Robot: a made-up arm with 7 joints.
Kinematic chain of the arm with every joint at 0, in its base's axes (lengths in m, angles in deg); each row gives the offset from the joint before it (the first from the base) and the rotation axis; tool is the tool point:
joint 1: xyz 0 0 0.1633 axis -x
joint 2: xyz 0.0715 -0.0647 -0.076 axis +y
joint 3: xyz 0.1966 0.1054 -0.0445 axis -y
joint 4: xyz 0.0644 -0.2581 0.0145 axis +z
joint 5: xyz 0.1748 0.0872 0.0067 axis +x
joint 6: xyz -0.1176 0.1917 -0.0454 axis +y
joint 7: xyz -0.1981 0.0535 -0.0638 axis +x
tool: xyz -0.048 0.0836 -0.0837
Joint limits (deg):
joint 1: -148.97..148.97
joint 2: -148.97..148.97
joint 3: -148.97..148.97
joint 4: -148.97..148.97
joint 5: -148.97..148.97
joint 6: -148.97..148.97
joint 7: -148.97..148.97
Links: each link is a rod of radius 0.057 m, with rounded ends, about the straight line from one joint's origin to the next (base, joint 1, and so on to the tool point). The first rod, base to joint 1, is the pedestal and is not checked.
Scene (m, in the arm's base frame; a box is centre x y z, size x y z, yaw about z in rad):
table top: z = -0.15
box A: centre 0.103 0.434 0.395 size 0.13 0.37 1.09 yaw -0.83
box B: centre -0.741 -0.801 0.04 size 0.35 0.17 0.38 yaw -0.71
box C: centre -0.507 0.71 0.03 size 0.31 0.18 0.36 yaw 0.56
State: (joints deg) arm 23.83 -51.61 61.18 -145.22 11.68 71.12 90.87
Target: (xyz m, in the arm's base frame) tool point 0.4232 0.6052 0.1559
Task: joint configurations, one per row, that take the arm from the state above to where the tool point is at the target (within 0.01 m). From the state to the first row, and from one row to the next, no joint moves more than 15 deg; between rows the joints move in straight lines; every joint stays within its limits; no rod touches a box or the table.
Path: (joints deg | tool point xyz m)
1: 24.03 -41.19 48.18 -140.25 6.13 84.60 77.71 | -0.0044 -0.3742 0.6830
2: 24.23 -30.78 35.17 -135.29 0.57 98.09 64.55 | 0.1897 -0.3732 0.7451
3: 24.43 -20.36 22.17 -130.32 -4.98 111.57 51.39 | 0.4036 -0.4053 0.7113
4: 24.63 -9.95 9.16 -125.35 -10.53 125.06 38.23 | 0.5804 -0.4745 0.5809
5: 24.83 0.47 -3.84 -120.39 -16.08 138.54 25.07 | 0.6693 -0.5721 0.3822
6: 38.18 -5.72 -0.28 -119.02 -15.85 126.13 31.16 | 0.6891 -0.4072 0.5628
7: 51.52 -11.91 3.29 -117.66 -15.61 113.72 37.25 | 0.6861 -0.1938 0.6735
8: 64.87 -18.10 6.86 -116.30 -15.37 101.31 43.34 | 0.6621 0.0387 0.7020
9: 78.22 -24.29 10.42 -114.93 -15.13 88.90 49.43 | 0.6201 0.2588 0.6482
10: 91.56 -30.48 13.99 -113.57 -14.89 76.49 55.52 | 0.5634 0.4385 0.5244
11: 104.91 -36.67 17.56 -112.20 -14.66 64.08 61.61 | 0.4964 0.5574 0.3516
12: 118.26 -42.86 21.13 -110.84 -14.42 51.66 67.69 | 0.4232 0.6052 0.1559

